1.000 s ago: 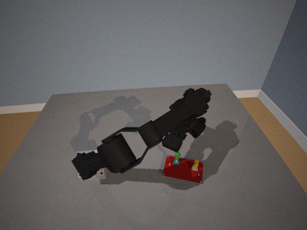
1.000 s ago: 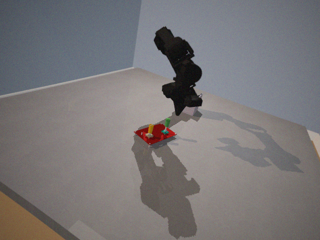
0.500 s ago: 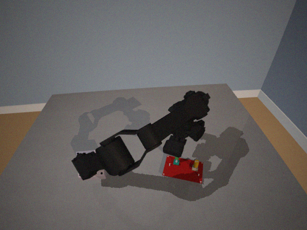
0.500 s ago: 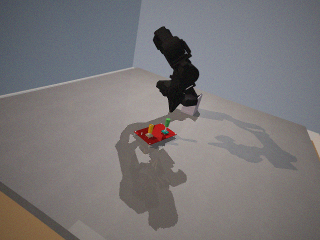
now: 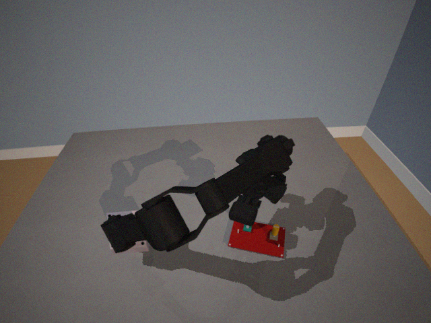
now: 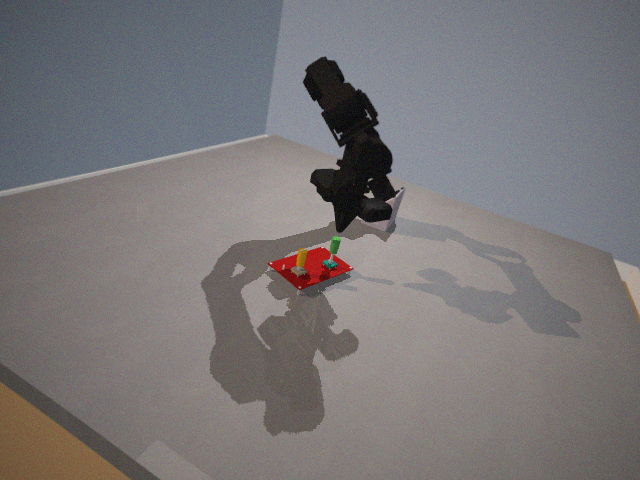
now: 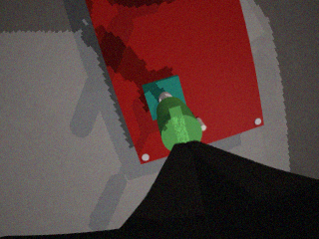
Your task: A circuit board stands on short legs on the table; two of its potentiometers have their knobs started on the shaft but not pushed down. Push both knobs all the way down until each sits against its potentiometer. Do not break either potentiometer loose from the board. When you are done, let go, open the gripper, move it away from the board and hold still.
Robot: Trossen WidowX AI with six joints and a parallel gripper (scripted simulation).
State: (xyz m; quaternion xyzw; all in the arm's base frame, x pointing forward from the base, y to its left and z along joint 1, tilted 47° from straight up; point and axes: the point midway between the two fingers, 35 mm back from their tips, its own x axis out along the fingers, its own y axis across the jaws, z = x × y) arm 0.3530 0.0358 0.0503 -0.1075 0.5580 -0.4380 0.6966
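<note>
Right now the green knob is 3 cm below my gripper tip. From my gripper tip the other things lie so: teal potentiometer: 5 cm below; then grey potentiometer: 7 cm ahead, 4 cm to the right, 6 cm below.
</note>
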